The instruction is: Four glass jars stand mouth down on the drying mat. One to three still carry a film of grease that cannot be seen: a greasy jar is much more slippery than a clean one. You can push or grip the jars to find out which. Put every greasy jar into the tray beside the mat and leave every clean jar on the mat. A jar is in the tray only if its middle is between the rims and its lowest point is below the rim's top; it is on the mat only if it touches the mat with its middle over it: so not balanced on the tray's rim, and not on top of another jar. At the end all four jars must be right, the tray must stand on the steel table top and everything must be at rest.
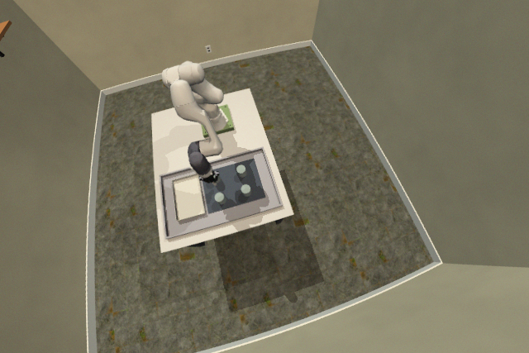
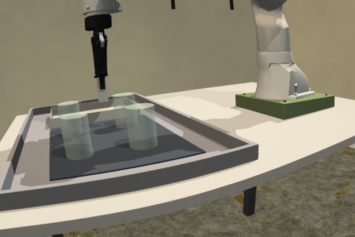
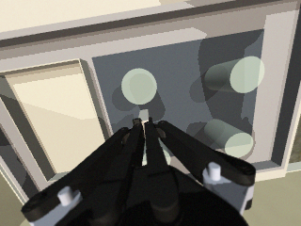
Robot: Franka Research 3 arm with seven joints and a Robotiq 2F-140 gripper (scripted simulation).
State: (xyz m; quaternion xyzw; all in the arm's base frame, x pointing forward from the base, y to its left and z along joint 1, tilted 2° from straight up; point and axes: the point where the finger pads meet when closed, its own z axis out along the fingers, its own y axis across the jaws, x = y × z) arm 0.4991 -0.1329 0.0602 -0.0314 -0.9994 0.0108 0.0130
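Right now my hand is 2 cm short of the dark mat, 10 cm to the right of it and 11 cm above it. Also, from my hand: cream tray (22 cm to the right, 10 cm below).
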